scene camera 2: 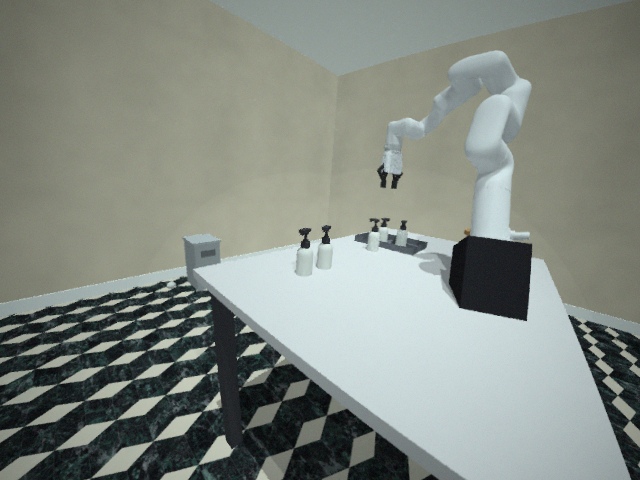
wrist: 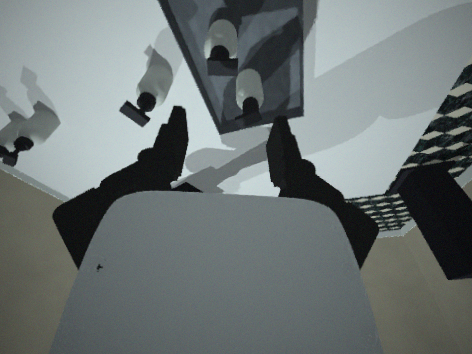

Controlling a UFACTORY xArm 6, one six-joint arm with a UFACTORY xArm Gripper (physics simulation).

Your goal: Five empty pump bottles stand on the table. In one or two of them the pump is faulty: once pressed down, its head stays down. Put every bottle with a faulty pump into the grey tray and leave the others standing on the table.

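Seen in the pictures: gripper, between the fingertips: (scene camera 2: 388, 188) (wrist: 229, 127); arm's base, origin of its link: (scene camera 2: 487, 244).
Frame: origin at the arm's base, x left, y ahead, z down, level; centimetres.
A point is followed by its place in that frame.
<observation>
My gripper (scene camera 2: 388, 186) @[x -28.9, y 46.4, z -13.3 cm] (wrist: 229, 127) @[x -28.9, y 46.4, z -13.3 cm] is open and empty, high above the table near the grey tray (scene camera 2: 415, 250) @[x -22.5, y 26.8, z 12.4 cm] (wrist: 283, 95) @[x -35.6, y 31.1, z 13.9 cm]. Two white bottles stand upright in the tray: one (scene camera 2: 383, 233) @[x -24.4, y 43.8, z 8.3 cm] (wrist: 221, 40) @[x -27.3, y 46.8, z 5.9 cm] and another (scene camera 2: 401, 237) @[x -26.6, y 35.4, z 8.8 cm] (wrist: 249, 85) @[x -29.5, y 38.7, z 7.3 cm]. Their black pump heads sit low, close to the collars. A third bottle (scene camera 2: 373, 241) @[x -9.8, y 41.1, z 9.5 cm] (wrist: 155, 80) @[x -13.9, y 43.9, z 8.2 cm] stands on the table just outside the tray, its head raised on a stem. Two more bottles, one (scene camera 2: 304, 261) @[x 31.9, y 40.8, z 9.3 cm] and one (scene camera 2: 324, 256) @[x 23.0, y 40.7, z 9.5 cm], stand close together farther off with raised heads; they also show at the left edge of the wrist view.
The white table (scene camera 2: 387, 315) @[x 32.6, y 13.5, z 14.1 cm] carries the arm's black base block (scene camera 2: 493, 279) @[x 10.5, y -3.4, z 6.3 cm] on its right side. A grey cabinet (scene camera 2: 203, 253) stands on the floor beyond the table's far left corner. The arm reaches from the base over the tray area.
</observation>
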